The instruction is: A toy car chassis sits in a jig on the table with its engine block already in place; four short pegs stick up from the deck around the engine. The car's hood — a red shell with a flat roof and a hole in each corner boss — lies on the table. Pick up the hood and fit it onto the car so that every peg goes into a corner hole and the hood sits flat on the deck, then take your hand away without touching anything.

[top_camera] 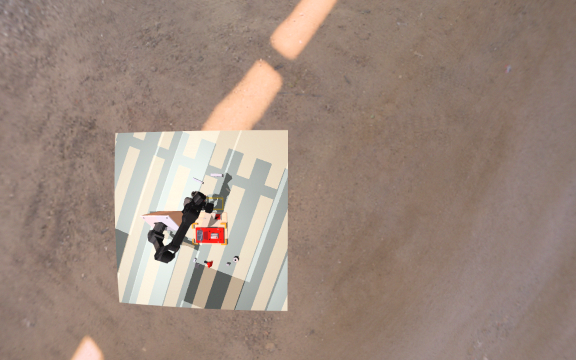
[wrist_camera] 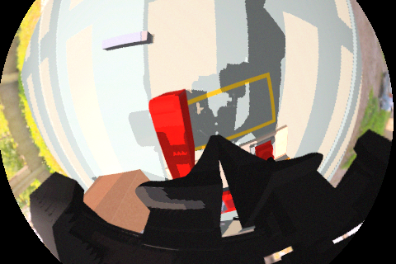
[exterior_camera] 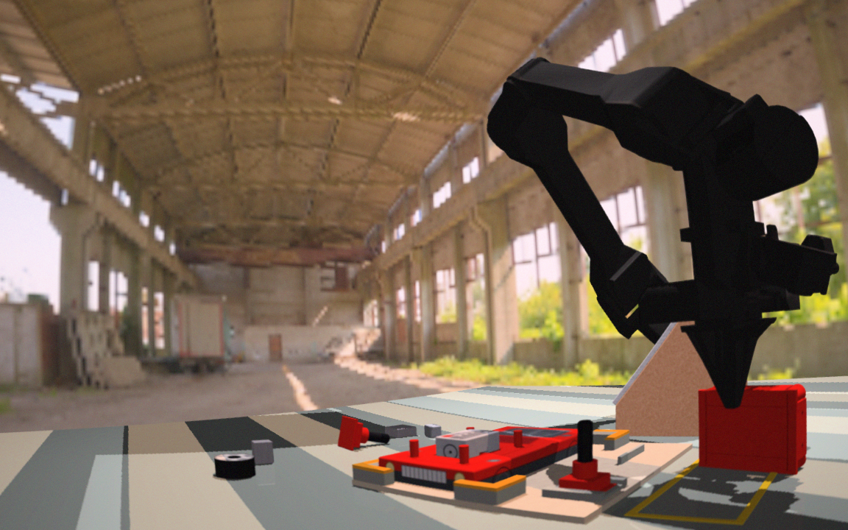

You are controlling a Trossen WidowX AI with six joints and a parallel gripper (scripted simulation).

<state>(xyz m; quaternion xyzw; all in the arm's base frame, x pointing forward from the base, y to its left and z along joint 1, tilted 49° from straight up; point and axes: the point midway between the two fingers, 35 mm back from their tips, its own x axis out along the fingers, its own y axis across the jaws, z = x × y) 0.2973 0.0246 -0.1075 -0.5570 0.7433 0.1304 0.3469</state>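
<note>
Right now my gripper tip is 3 cm past the red hood, 2 cm above it and 1 cm to the right of it. From my gripper tip the other things lie so: grey engine block 23 cm to the right, 3 cm below, 3 cm ahead; black wheel 43 cm to the right, 14 cm ahead, 5 cm below.
</note>
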